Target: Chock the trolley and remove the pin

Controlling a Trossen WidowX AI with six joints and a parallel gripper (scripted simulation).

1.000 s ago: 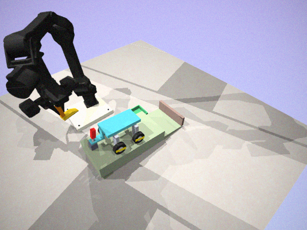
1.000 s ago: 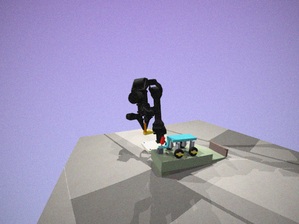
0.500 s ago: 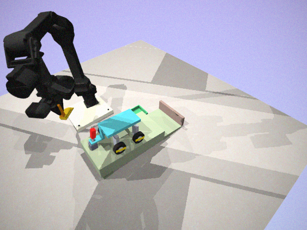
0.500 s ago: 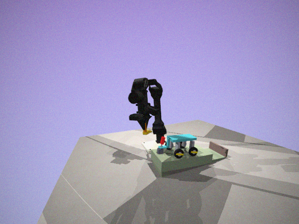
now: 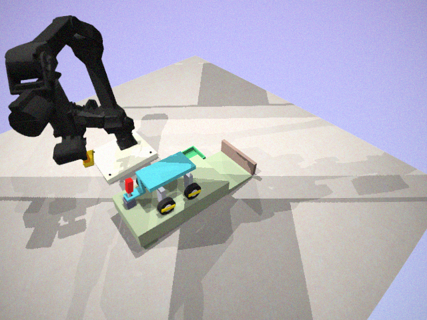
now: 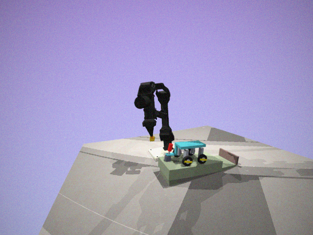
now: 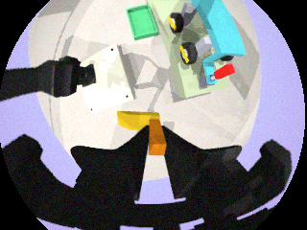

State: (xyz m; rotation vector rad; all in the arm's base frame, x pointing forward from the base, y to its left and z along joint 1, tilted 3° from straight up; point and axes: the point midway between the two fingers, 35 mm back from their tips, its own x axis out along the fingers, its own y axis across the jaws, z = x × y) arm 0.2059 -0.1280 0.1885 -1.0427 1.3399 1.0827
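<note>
Right now the cyan-topped trolley is 150 mm to the left of my gripper tip, 140 mm ahead of it and 70 mm below it. Round my gripper tip: yellow chock 20 mm behind, 10 mm below; red-headed stop pin 130 mm ahead, 60 mm to the left, 50 mm below; pale green ramp 160 mm to the left, 140 mm ahead, 130 mm below.
</note>
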